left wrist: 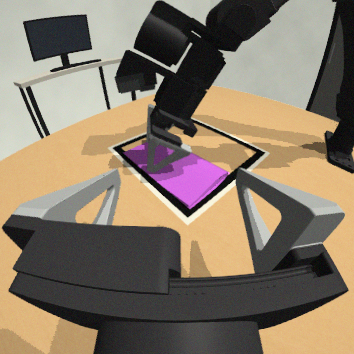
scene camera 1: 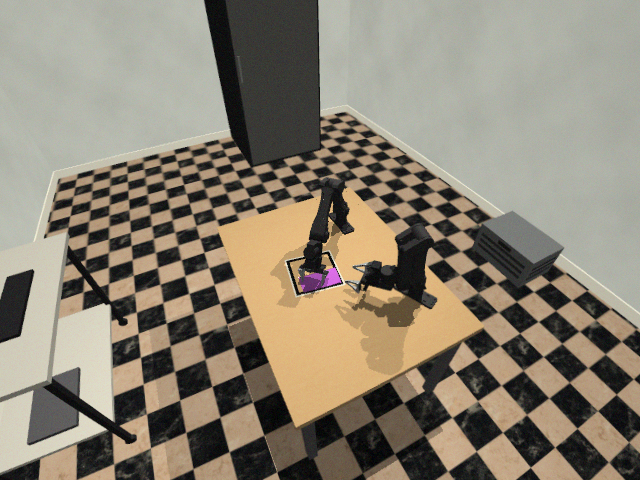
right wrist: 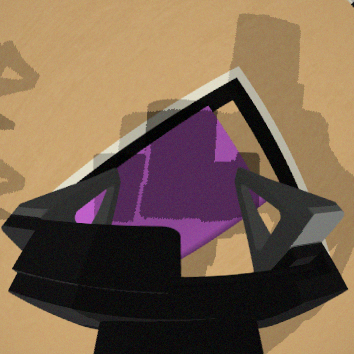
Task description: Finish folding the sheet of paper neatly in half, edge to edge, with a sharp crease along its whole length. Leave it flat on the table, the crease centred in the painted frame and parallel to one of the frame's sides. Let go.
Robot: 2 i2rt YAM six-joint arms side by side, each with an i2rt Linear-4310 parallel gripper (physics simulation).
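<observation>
The magenta paper (scene camera 1: 333, 277) (left wrist: 200, 182) (right wrist: 180, 175) lies folded over inside the painted black and white frame (left wrist: 188, 220) (right wrist: 259, 127), along its lower side in scene camera 1. In the left wrist view its layers look slightly apart at the near short edge. In the right wrist view the long edge facing the frame's middle looks rounded. My right gripper (scene camera 1: 313, 287) (right wrist: 176, 173) is open above one end of the paper, its shadow over it; whether it touches is unclear. My left gripper (scene camera 1: 349, 274) (left wrist: 177, 174) is open and empty, beside the frame and above the table.
Both arms stand on the wooden table (scene camera 1: 310, 361). The right arm (left wrist: 187, 75) reaches over the frame and hides part of it. A tall dark cabinet (scene camera 1: 279, 77), a grey drawer unit (scene camera 1: 516, 248) and a desk with a monitor (left wrist: 59, 36) stand away from the table.
</observation>
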